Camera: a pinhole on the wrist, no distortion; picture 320 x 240 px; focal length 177.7 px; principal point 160.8 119.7 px. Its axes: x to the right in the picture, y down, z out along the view. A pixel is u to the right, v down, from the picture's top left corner.
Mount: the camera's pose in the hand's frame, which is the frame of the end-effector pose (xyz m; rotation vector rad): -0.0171 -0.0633 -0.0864 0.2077 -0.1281 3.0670
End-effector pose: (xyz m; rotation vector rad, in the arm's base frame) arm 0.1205 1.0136 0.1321 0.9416 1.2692 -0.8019
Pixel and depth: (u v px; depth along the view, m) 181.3 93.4 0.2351
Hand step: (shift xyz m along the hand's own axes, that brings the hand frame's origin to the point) -0.0105 -0.0476 0.1522
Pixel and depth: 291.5 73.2 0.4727
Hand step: -0.2899 0.0390 0.4378
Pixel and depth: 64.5 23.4 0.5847
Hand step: 0.3955 0.1820 0.4724
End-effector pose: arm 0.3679 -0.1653 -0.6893 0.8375 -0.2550 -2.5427
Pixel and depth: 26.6 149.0 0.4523
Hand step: 0.3750 -0.1971 0.3075
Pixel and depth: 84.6 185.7 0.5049
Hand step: 0.2503 -0.3066 0.3677
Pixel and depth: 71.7 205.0 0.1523
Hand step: 0.0733 -0.1538 0.0478
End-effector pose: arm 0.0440 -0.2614 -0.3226 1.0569 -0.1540 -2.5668
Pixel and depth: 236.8 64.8 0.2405
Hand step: -0.0819 -0.0043 0.1710
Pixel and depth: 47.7 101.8 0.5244
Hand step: 0.3857 -0.0763 0.3898
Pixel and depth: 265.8 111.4 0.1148
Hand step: -0.0687 -0.0640 0.0367
